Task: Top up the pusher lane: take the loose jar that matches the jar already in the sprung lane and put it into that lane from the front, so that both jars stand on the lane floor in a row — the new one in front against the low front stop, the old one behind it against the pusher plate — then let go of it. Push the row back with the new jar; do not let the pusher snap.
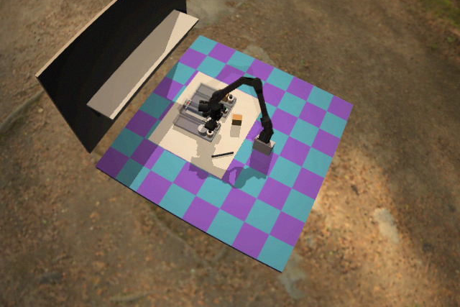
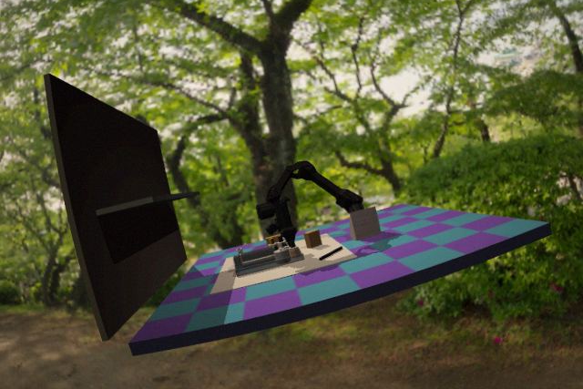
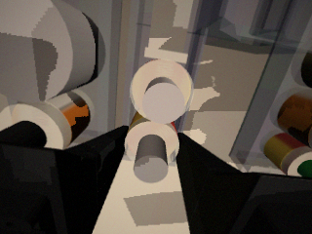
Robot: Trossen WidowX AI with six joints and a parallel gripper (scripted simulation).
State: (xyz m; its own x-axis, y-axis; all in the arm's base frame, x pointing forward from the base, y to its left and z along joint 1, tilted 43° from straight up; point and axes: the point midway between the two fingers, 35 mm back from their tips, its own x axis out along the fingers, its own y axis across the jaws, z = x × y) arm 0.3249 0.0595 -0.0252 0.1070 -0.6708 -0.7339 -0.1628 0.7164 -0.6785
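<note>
Now: the orange-topped box 10 cm behind my gripper tip and 11 cm to the right of it. From my gripper tip the other things lie so: black stick (16 cm behind, 14 cm to the left, 3 cm below); clear-walled sprung lane (14 cm ahead, 2 cm below).
</note>
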